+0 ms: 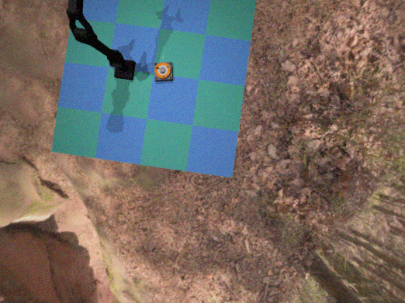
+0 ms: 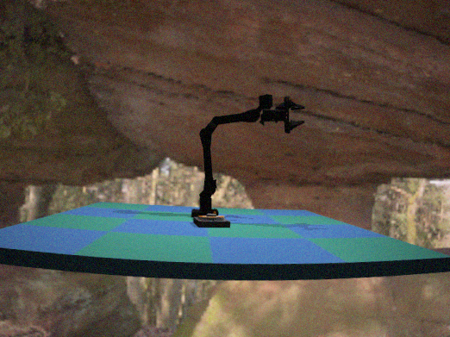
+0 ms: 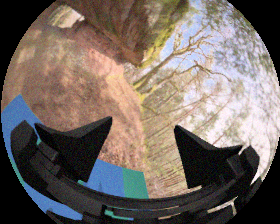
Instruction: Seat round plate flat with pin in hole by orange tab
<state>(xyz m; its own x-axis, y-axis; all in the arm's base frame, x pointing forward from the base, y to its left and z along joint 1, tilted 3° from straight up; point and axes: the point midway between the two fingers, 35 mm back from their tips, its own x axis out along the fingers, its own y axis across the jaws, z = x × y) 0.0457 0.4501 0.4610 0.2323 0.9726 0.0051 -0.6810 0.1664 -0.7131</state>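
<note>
Right now the square grey base is 22 cm ahead of my gripper tip, 44 cm to the right of it and 49 cm below it.
</note>
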